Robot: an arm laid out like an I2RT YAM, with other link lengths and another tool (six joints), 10 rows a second.
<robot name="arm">
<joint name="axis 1" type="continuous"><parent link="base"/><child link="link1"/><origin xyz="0.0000 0.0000 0.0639" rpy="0.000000 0.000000 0.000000"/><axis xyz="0 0 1"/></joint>
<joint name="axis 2" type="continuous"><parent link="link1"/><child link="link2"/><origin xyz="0.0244 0.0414 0.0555" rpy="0.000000 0.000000 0.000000"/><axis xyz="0 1 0"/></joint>
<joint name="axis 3" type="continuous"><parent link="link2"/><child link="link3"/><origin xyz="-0.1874 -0.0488 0.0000" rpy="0.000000 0.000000 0.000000"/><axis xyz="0 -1 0"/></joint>
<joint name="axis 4" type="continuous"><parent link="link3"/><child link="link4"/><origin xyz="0.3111 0.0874 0.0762" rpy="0.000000 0.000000 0.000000"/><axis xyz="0 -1 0"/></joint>
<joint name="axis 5" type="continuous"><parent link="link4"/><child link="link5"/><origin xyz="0.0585 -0.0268 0.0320" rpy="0.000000 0.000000 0.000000"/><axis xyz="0 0 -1"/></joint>
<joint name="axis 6" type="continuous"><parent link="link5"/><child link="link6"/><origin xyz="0.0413 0.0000 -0.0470" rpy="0.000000 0.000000 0.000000"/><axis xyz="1 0 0"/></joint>
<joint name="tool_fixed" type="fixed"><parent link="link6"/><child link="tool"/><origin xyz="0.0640 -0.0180 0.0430" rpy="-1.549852 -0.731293 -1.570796"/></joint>
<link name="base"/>
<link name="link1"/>
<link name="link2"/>
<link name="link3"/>
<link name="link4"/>
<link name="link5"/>
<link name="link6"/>
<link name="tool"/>
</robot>
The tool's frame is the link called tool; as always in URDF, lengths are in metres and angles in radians. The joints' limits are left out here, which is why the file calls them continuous.
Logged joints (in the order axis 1, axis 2, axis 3, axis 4, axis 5, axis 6), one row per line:
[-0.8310, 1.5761, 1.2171, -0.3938, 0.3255, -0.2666]
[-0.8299, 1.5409, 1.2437, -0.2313, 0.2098, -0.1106]
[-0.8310, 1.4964, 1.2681, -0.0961, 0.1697, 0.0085]
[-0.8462, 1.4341, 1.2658, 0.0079, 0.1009, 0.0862]
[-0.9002, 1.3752, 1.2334, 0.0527, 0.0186, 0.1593]
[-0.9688, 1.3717, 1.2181, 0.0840, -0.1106, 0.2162]
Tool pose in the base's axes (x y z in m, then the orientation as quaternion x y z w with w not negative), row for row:
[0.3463, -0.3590, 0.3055, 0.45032, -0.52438, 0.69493, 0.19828]
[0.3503, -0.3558, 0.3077, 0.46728, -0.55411, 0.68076, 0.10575]
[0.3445, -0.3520, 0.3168, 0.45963, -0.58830, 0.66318, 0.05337]
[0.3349, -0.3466, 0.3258, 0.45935, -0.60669, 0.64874, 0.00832]
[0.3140, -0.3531, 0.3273, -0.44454, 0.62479, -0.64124, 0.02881]
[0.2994, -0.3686, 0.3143, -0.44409, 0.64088, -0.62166, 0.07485]
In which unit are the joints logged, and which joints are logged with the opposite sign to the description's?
The joints are logged in radians. Opposite sign: axis 4.
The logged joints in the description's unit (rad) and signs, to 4 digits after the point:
[-0.8310, 1.5761, 1.2171, 0.3938, 0.3255, -0.2666]
[-0.8299, 1.5409, 1.2437, 0.2313, 0.2098, -0.1106]
[-0.8310, 1.4964, 1.2681, 0.0961, 0.1697, 0.0085]
[-0.8462, 1.4341, 1.2658, -0.0079, 0.1009, 0.0862]
[-0.9002, 1.3752, 1.2334, -0.0527, 0.0186, 0.1593]
[-0.9688, 1.3717, 1.2181, -0.0840, -0.1106, 0.2162]

